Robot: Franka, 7 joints.
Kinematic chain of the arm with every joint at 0, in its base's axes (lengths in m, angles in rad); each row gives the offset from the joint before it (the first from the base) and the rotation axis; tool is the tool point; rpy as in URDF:
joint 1: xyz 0 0 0.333 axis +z
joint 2: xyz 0 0 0 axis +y
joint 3: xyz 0 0 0.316 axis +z
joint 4: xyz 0.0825 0 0 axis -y
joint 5: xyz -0.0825 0 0.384 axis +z
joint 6: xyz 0 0 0 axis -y
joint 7: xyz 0.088 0 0 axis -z
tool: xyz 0 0 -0.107 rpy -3.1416 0 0
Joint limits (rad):
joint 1: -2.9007..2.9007
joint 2: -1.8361..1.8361
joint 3: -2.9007..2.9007
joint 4: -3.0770..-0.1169
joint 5: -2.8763..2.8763
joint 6: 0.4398..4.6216
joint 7: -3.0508..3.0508
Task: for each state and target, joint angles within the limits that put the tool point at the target. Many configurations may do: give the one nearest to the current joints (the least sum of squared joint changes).
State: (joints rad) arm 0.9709 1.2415 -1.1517 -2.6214 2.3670 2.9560 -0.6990
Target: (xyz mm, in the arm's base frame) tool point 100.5 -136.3 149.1
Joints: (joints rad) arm 1.1003 0.8904 -0.7699 -2.9931 2.5625 3.0473 -0.6990
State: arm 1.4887 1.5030 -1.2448 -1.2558 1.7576 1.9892 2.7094
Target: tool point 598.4 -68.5 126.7
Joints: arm 1.0830 1.6110 -1.3336 -1.9147 1.6752 2.0029 2.7094
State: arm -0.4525 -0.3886 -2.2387 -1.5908 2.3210 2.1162 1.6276
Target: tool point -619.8 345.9 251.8
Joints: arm -0.9079 -0.7262 -2.7113 -1.6628 2.3378 2.2099 1.6276
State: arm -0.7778 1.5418 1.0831 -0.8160 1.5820 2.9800 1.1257
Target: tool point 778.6 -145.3 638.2
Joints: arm -0.5457 1.0308 1.2860 -0.5927 1.5306 2.7144 1.1257
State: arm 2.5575 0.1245 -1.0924 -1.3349 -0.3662 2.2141 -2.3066
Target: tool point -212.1 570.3 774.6
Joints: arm 2.7794 0.1157 -0.9014 -1.3342 -0.3535 2.1915 -2.3066
